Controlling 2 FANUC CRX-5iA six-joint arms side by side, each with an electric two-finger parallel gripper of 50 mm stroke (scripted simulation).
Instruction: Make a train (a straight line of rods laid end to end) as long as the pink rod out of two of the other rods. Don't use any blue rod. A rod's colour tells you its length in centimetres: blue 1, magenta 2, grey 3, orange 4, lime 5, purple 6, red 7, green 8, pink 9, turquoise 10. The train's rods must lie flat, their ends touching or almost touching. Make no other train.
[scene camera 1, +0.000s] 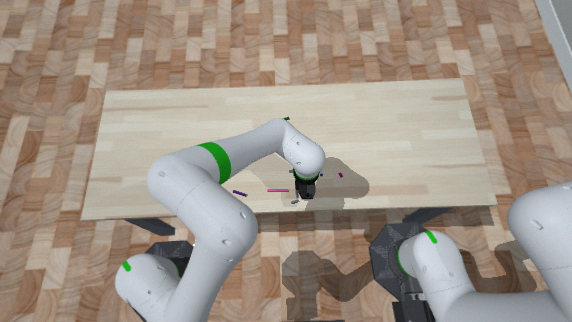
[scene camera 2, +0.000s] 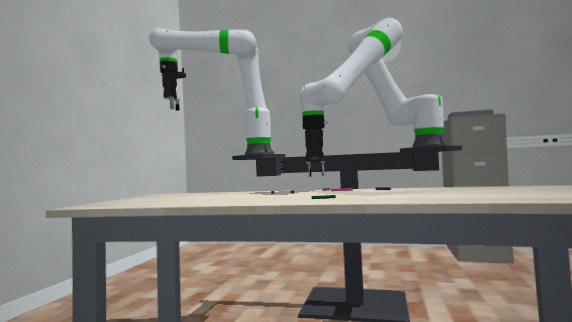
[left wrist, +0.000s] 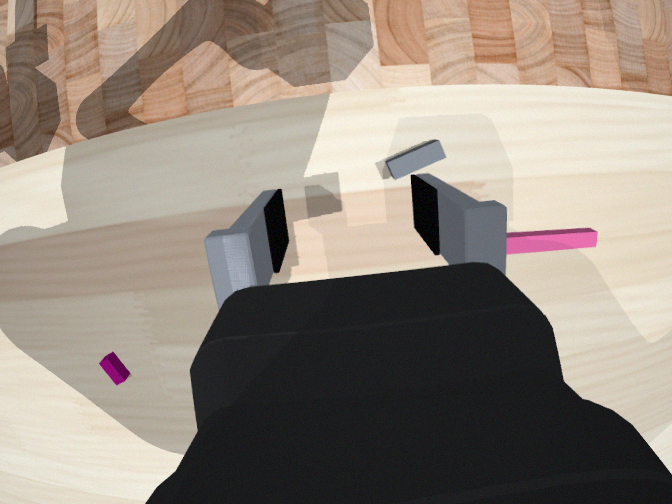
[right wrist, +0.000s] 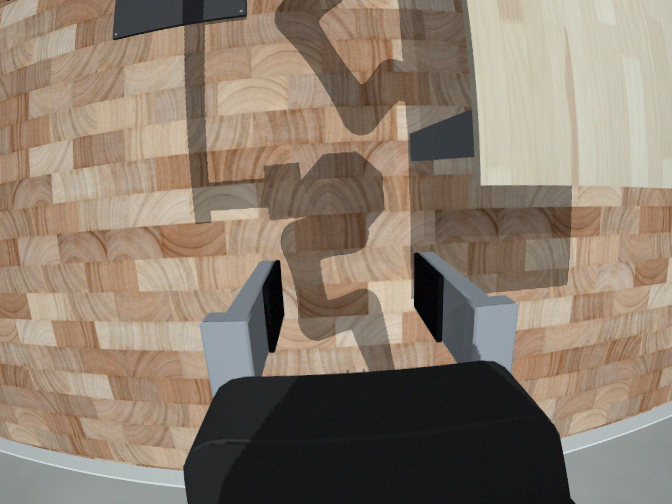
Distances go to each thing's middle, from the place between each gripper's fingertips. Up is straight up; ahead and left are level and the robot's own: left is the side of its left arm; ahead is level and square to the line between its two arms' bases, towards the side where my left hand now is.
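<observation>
The grey rod (left wrist: 426, 154) is 7 cm below my left hand, 4 cm to the left of it and 1 cm behind it. I see the pink rod (left wrist: 546, 240) too, which is 5 cm ahead of my left hand, 11 cm to the left of my left hand and 7 cm below my left hand.
As for my right hand, the grey rod is 300 mm ahead of it, 850 mm to the left of it and 460 mm below it. The pink rod is 360 mm ahead of my right hand, 920 mm to the left of my right hand and 460 mm below my right hand.
</observation>
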